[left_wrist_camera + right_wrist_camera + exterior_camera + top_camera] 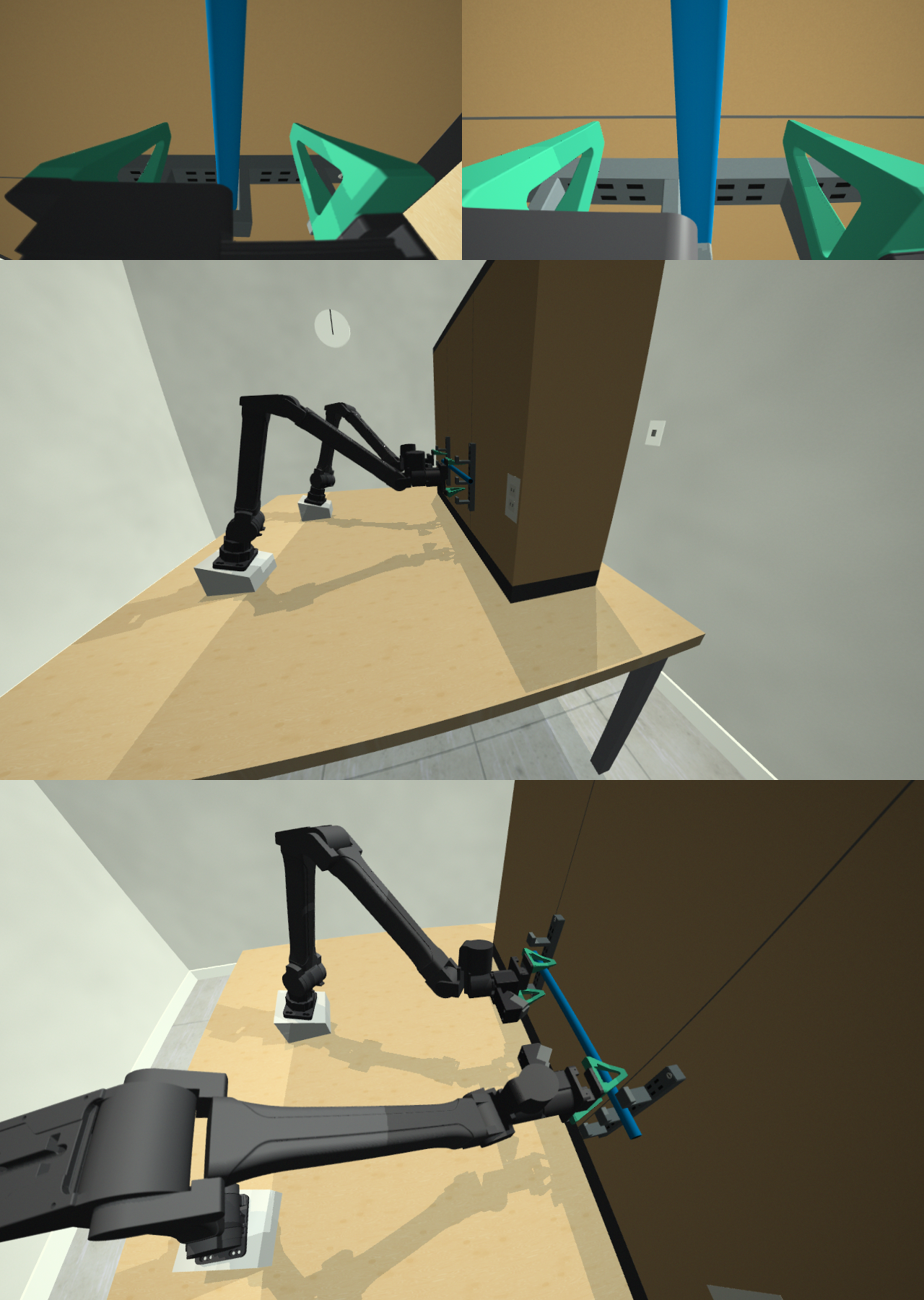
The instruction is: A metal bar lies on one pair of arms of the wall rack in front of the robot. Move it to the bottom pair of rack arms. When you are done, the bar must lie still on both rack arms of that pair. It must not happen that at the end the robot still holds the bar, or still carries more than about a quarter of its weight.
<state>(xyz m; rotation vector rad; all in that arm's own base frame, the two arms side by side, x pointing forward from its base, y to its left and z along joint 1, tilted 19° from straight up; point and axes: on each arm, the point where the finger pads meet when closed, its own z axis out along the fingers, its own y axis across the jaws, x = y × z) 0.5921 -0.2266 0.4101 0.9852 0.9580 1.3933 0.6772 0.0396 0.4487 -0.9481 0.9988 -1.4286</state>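
The blue metal bar lies 2 cm ahead of my left hand and 15 cm to the right of it. From my left hand the other things lie so: black plinth 5 cm ahead, 10 cm to the right, 25 cm below; tall brown cabinet 20 cm ahead, 8 cm to the right, 17 cm above.
Right now my right hand is 20 mm past the blue metal bar and 150 mm to the right of it. From my right hand the other things lie so: black plinth: 200 mm to the left, 250 mm below; tall brown cabinet: 150 mm ahead, 220 mm to the left, 170 mm above.
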